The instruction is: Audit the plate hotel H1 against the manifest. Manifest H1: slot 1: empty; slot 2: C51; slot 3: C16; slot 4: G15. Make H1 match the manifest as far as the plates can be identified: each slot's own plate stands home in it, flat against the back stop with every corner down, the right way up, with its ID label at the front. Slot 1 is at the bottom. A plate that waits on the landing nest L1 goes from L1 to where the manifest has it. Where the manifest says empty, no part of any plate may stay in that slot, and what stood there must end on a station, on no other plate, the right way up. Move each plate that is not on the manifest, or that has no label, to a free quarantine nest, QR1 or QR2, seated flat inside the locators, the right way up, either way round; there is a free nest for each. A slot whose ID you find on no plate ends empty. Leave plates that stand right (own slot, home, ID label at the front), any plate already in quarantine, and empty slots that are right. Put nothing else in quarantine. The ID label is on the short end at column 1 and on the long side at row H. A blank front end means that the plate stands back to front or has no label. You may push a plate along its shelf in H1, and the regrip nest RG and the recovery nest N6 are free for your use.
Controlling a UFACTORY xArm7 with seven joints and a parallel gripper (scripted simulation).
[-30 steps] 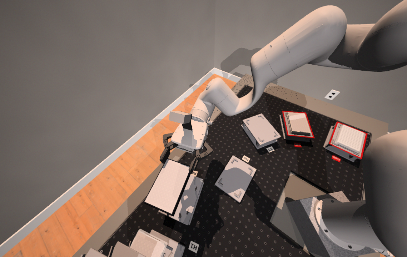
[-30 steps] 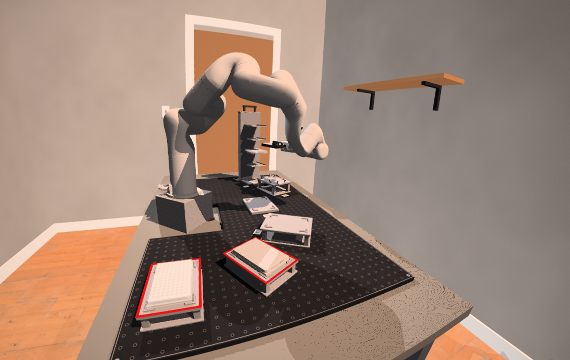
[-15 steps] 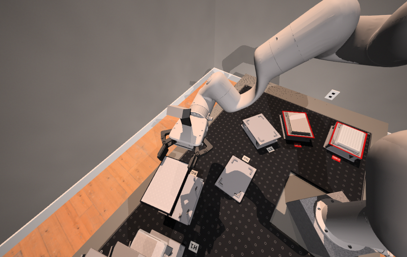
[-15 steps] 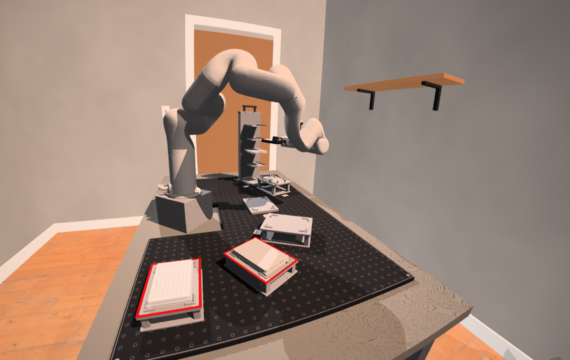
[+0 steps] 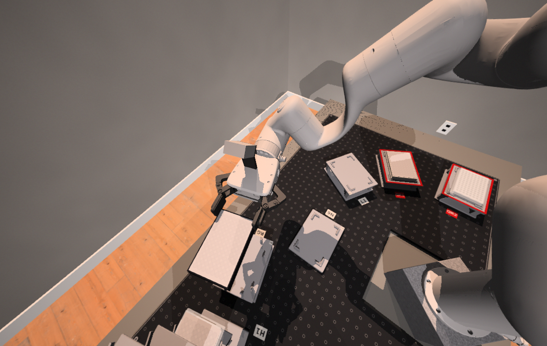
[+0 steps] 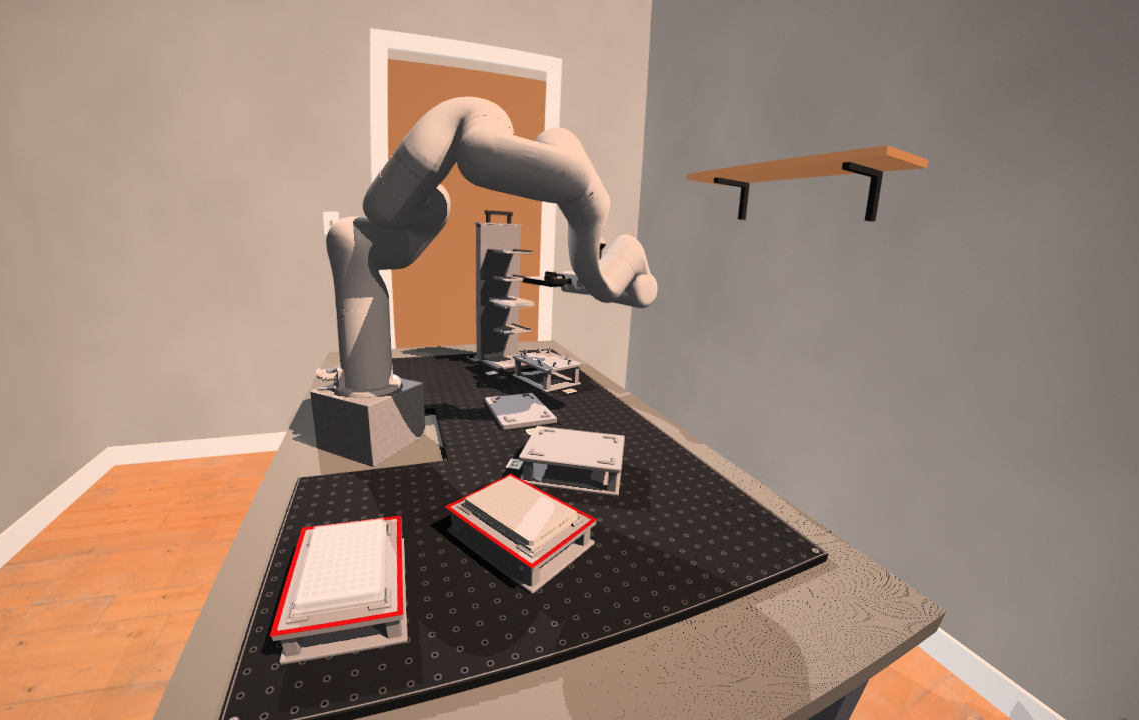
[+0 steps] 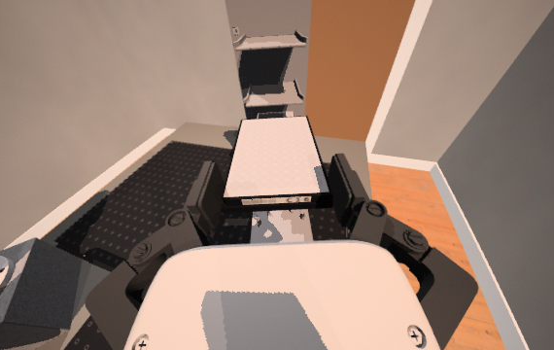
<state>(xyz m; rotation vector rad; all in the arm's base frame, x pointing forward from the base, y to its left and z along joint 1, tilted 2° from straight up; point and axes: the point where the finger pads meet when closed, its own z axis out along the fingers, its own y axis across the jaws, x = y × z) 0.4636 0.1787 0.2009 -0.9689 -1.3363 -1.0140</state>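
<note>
My gripper is now 20 mm past the dark plate, 50 mm to the right of it and 20 mm above it. The rest, counted from my hand: regrip nest RG (20 mm behind, 50 mm to the left, 240 mm below); then clear plate labelled C51 (70 mm behind, 230 mm to the left, 100 mm below); then RG label (10 mm ahead, 50 mm to the right, 290 mm below).
</note>
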